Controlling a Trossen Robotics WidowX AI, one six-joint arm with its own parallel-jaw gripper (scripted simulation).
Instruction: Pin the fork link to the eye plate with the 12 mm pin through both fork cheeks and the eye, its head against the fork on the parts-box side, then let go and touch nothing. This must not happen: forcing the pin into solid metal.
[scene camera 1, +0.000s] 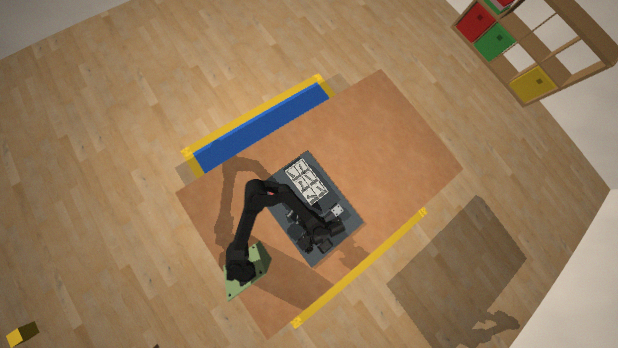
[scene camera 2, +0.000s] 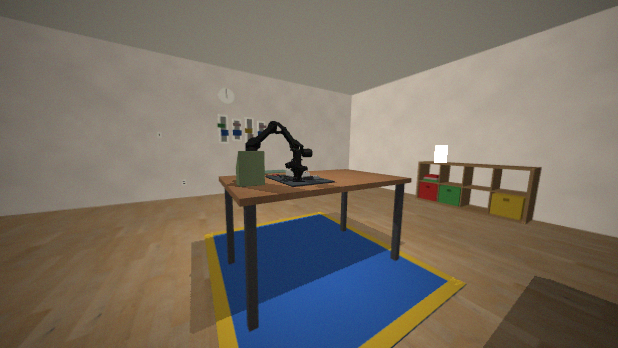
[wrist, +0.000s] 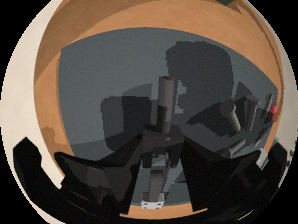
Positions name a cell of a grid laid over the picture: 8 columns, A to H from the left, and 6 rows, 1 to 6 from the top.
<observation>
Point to a white parts box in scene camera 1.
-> At E4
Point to the gripper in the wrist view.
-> E4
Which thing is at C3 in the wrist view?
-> A grey mat.
</observation>
